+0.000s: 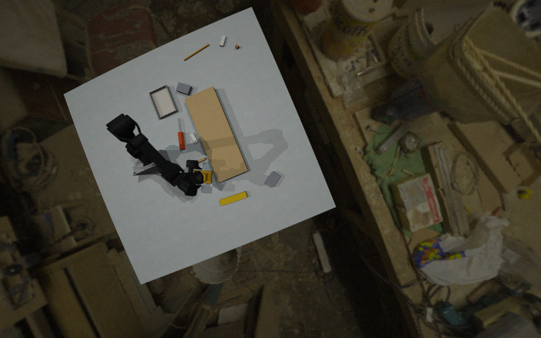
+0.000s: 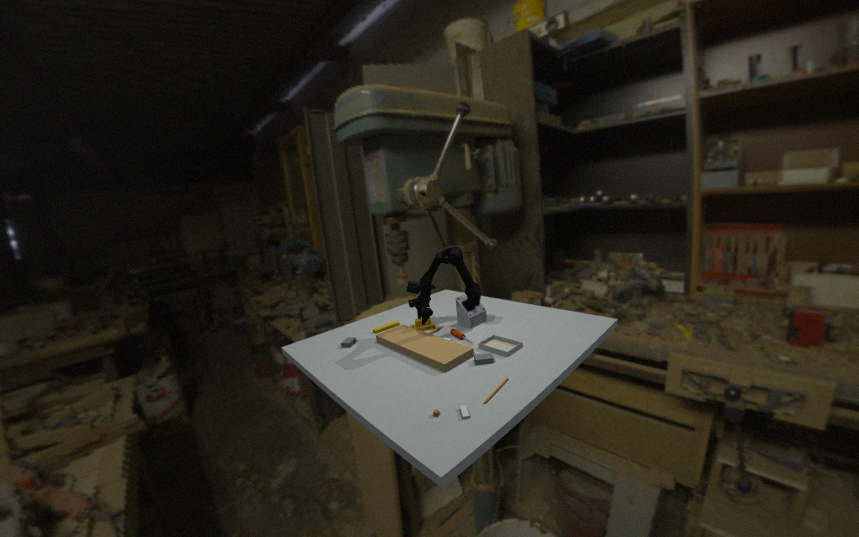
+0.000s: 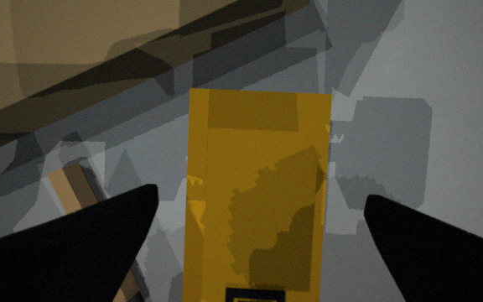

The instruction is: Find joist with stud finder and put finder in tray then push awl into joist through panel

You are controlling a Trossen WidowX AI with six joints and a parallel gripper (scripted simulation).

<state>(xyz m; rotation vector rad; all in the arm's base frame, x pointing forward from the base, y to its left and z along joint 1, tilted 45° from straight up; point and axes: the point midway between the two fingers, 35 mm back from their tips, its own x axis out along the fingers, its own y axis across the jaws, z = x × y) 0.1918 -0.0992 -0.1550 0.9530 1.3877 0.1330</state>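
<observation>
My gripper tip is now 20 mm past the stud finder and 10 mm to the right of it. Round my gripper tip: awl: 90 mm to the left, 30 mm below, 20 mm behind; tray: 500 mm to the left, 60 mm behind, 30 mm below; yellow bar: 180 mm to the right, 120 mm ahead, 30 mm below.
</observation>
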